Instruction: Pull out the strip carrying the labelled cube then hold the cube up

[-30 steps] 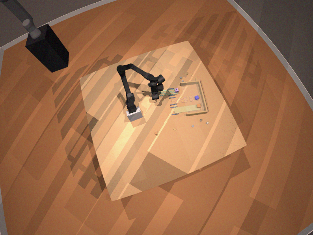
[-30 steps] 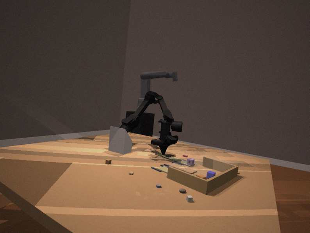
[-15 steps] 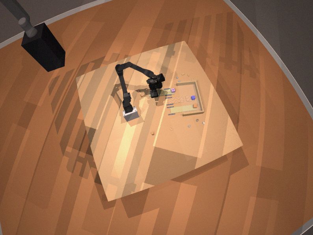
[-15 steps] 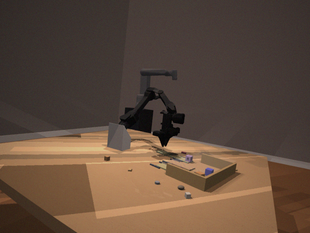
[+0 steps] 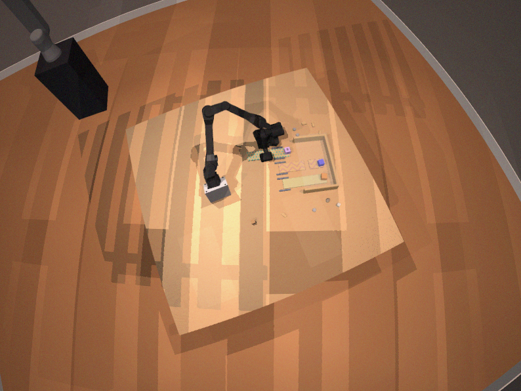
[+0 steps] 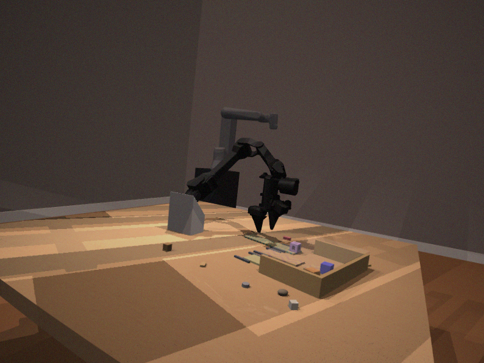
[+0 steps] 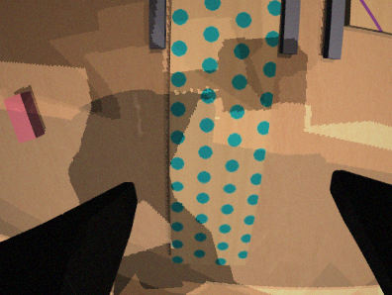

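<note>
Now: gripper tip 14 cm short of the zigzag strip, 11 cm to the left of it and 4 cm above it. The rest, counted from my gripper tip: pink block 3 cm ahead, 12 cm to the left, 4 cm below.
</note>
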